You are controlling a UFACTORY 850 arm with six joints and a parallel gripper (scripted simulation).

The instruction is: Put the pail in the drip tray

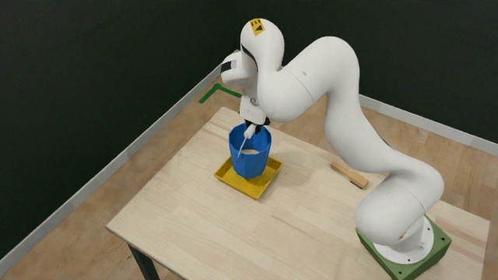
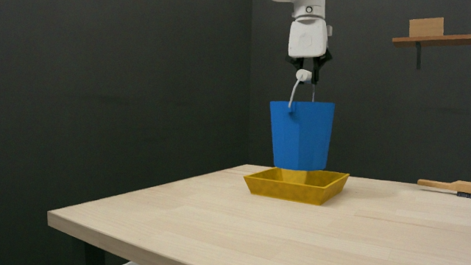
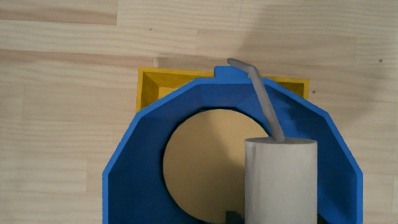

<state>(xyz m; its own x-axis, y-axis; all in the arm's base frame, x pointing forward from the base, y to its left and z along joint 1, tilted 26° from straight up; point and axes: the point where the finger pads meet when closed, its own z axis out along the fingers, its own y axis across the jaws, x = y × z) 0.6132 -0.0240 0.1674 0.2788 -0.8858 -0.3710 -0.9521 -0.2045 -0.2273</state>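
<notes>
Now: hand 10 cm above the blue pail and 1 cm short of it. Also, from my hand: pail handle: 3 cm below; yellow drip tray: 31 cm below, 1 cm ahead.
</notes>
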